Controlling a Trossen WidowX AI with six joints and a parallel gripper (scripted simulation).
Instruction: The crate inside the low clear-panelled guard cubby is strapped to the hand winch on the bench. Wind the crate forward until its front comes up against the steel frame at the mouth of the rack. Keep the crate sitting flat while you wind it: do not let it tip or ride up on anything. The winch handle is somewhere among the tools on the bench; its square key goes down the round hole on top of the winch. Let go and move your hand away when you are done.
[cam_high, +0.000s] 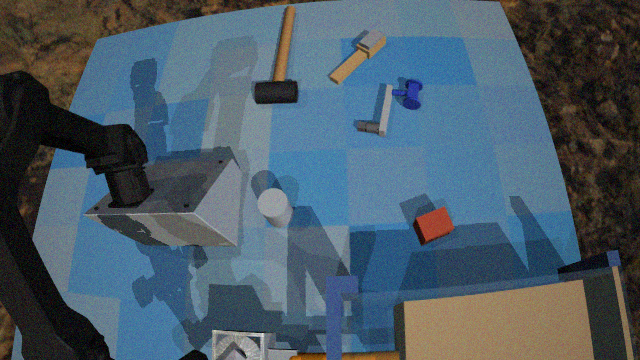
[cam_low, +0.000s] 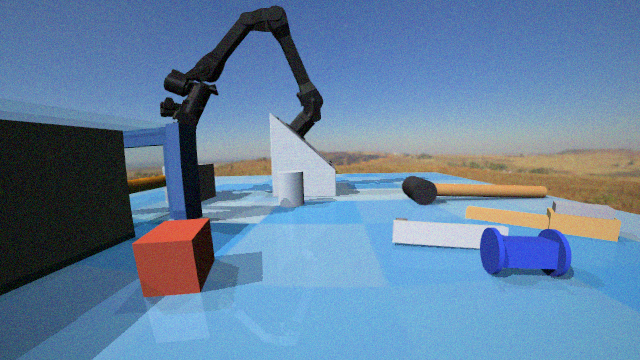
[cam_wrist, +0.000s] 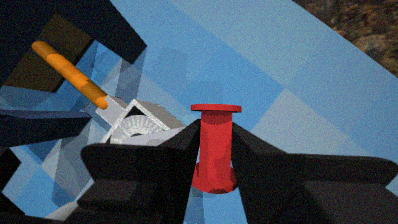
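The red grip is 10 mm to the left of my gripper tip and 10 mm behind it. Round my gripper tip: crank with blue grip 610 mm to the left, 320 mm ahead, 120 mm below; frame 210 mm ahead, 100 mm to the left, 30 mm below; winch 100 mm below, 80 mm to the left, 40 mm ahead.
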